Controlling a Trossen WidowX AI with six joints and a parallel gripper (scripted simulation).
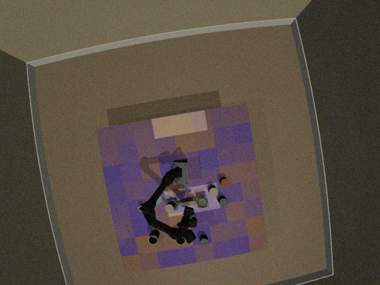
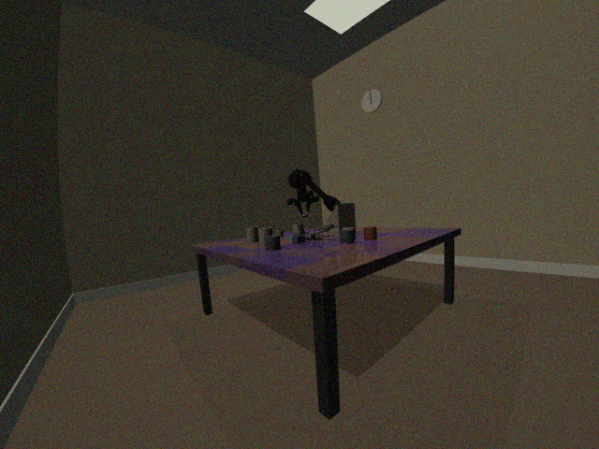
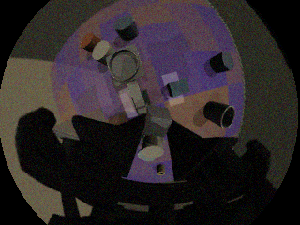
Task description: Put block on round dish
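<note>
The round pale dish is 7 cm behind my gripper tip, 26 cm to the right of it and 15 cm below it. Also, from my gripper tip: balance 4 cm behind, 12 cm below; grey block 1 cm above; beige cup 15 cm behind, 23 cm to the left, 12 cm below.
</note>
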